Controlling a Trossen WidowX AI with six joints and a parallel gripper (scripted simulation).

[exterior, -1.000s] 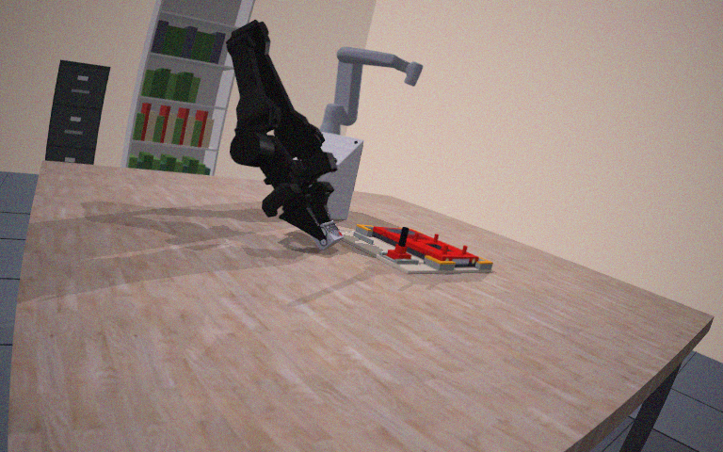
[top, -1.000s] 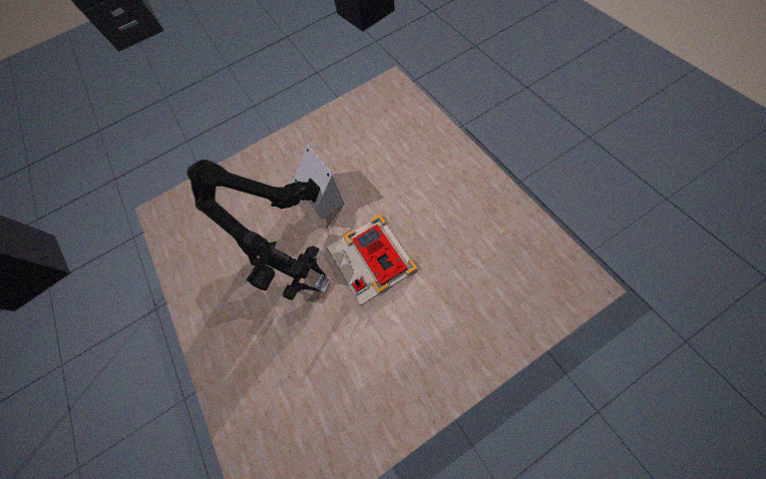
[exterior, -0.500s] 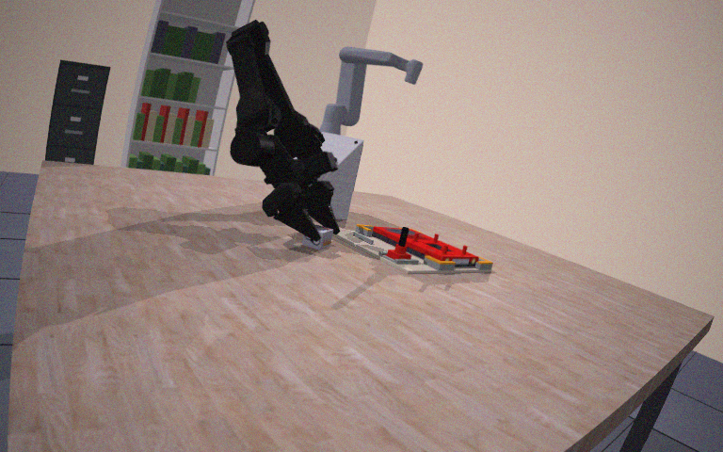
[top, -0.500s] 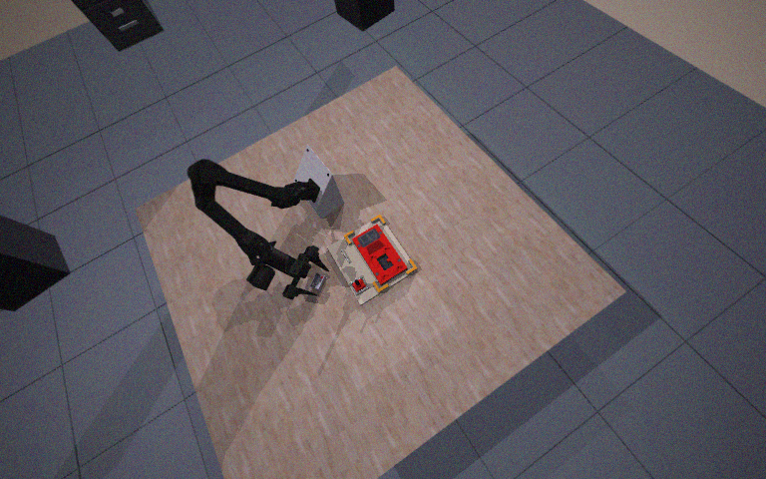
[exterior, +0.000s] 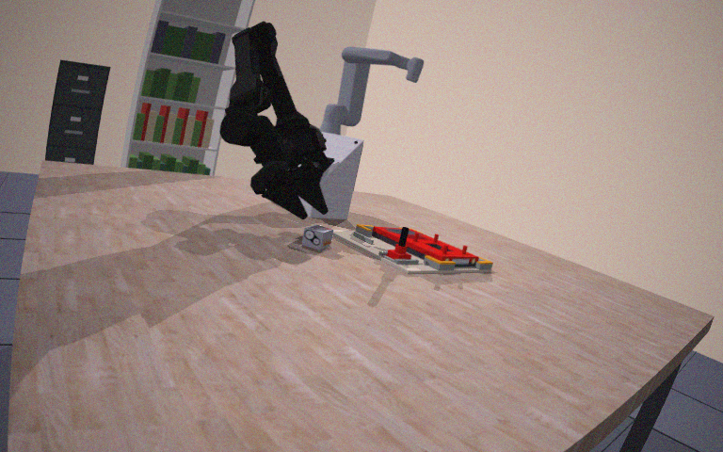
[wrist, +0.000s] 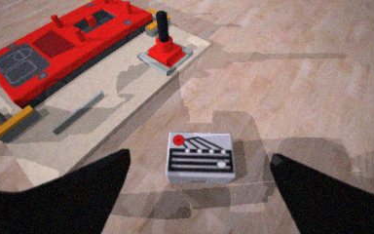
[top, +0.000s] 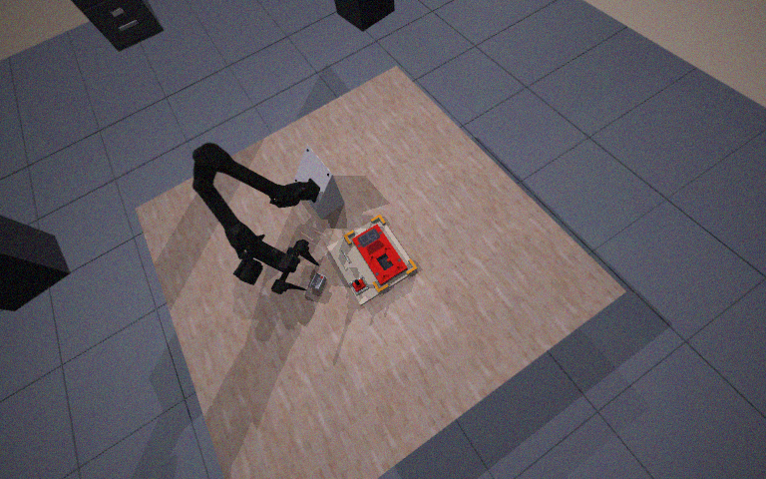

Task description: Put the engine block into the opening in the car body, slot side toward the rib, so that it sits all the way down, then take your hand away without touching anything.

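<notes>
Right now the engine block is 40 mm below my gripper tip and 10 mm ahead of it.
</notes>
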